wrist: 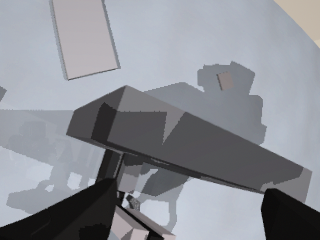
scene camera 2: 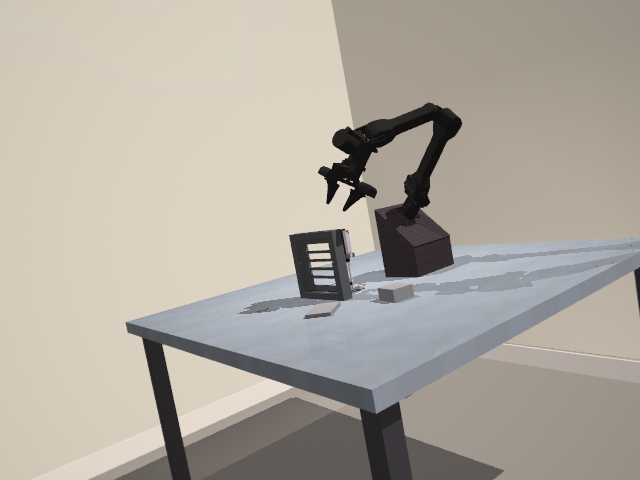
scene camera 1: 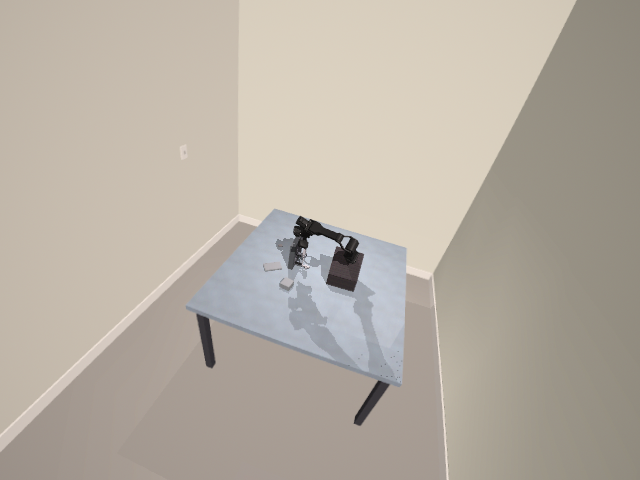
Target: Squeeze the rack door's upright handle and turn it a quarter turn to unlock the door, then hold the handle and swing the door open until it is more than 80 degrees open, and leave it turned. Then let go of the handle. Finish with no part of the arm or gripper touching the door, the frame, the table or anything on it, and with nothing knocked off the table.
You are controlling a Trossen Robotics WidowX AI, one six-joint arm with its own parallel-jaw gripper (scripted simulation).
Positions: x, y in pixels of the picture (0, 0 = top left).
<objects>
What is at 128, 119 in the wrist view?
A rack frame.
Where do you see a rack frame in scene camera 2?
At 344, 292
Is my gripper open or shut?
Open.
</objects>
